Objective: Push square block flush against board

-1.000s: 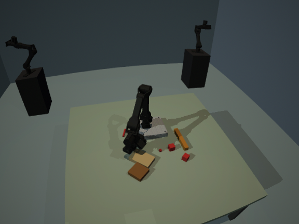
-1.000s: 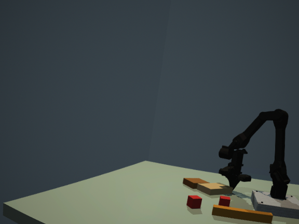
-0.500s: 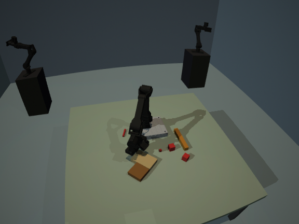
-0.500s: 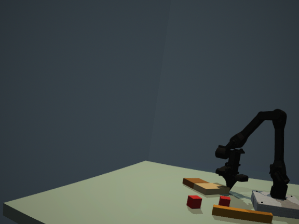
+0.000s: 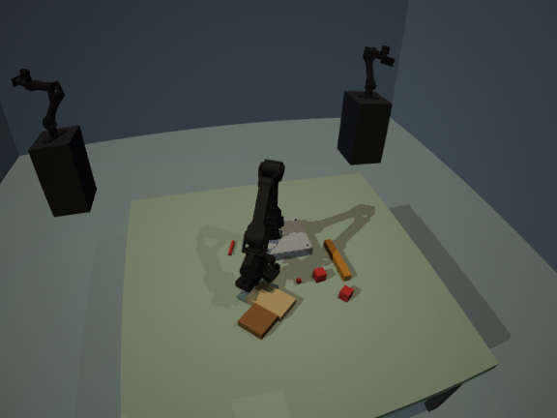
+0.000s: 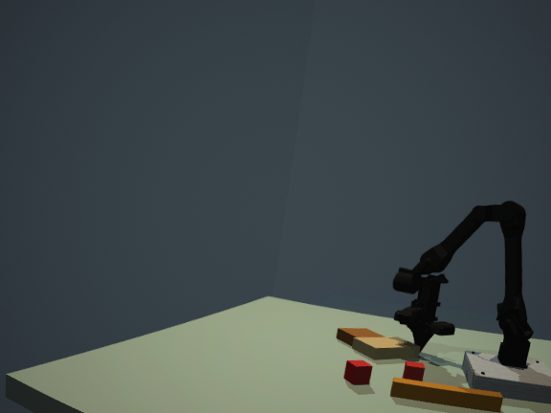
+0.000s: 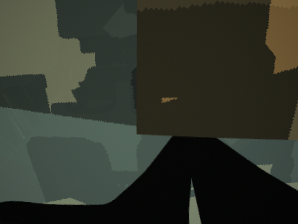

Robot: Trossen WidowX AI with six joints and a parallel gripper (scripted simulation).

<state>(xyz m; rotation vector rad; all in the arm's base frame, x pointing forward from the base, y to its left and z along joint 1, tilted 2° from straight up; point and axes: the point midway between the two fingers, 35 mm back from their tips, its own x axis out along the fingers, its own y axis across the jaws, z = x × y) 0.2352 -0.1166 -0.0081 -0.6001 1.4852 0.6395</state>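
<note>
Right now my gripper tip is 9 cm short of the tan board, 4 cm to the right of it and 1 cm below it. The rest, counted from my gripper tip: short red stick 23 cm behind, 6 cm to the right; small red ball 17 cm to the left, 1 cm ahead; square brown block 17 cm ahead, 3 cm to the right, 1 cm above.
</note>
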